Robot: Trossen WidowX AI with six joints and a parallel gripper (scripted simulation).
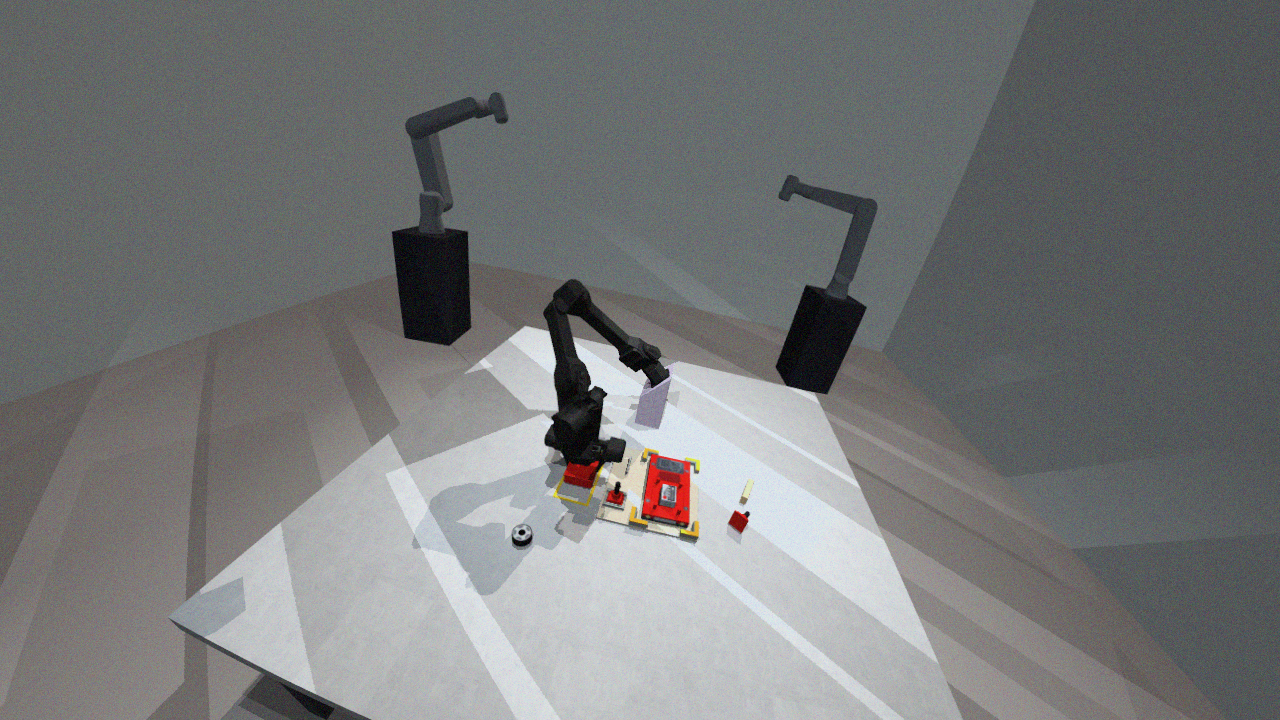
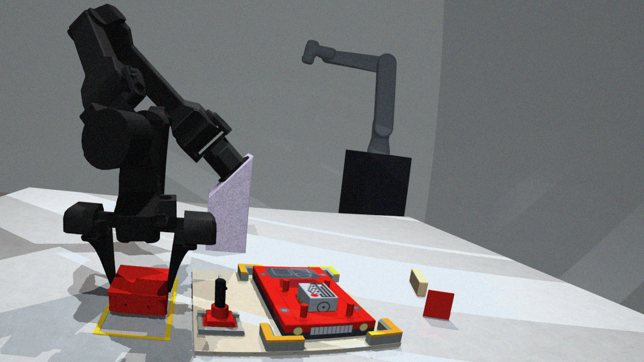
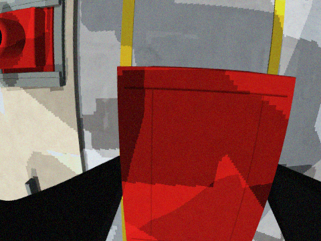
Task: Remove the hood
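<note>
My gripper tip is now right at the red hood. The rest, counted from my gripper tip: tan block (43 cm to the left, 1 cm behind); red mount (9 cm to the left, 7 cm ahead, 2 cm above); black wheel (21 cm ahead, 9 cm to the right, 1 cm below).
</note>
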